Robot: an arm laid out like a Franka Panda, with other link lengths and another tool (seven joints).
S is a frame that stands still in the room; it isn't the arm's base.
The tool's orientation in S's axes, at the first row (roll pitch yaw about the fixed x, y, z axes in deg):
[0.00 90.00 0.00]
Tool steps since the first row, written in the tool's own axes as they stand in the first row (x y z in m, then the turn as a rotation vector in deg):
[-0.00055 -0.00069 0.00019 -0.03 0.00 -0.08]
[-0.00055 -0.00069 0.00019 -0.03 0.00 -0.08]
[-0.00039 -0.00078 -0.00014 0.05 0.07 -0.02]
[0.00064 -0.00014 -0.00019 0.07 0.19 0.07]
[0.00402 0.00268 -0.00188 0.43 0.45 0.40]
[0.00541 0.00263 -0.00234 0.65 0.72 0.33]
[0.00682 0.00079 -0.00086 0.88 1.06 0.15]
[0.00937 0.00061 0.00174 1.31 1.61 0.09]
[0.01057 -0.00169 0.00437 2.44 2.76 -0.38]
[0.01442 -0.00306 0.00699 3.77 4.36 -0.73]
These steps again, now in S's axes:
[0.00019 -0.00069 0.00055 -0.08 0.00 0.03]
[0.00019 -0.00069 0.00055 -0.08 0.00 0.03]
[-0.00014 -0.00078 0.00039 -0.02 0.07 -0.05]
[-0.00019 -0.00014 -0.00064 0.07 0.19 -0.07]
[-0.00188 0.00268 -0.00402 0.40 0.45 -0.43]
[-0.00234 0.00263 -0.00541 0.33 0.72 -0.65]
[-0.00086 0.00079 -0.00682 0.15 1.06 -0.88]
[0.00174 0.00061 -0.00937 0.09 1.61 -1.31]
[0.00437 -0.00169 -0.01057 -0.38 2.76 -2.44]
[0.00699 -0.00306 -0.01442 -0.73 4.36 -3.77]

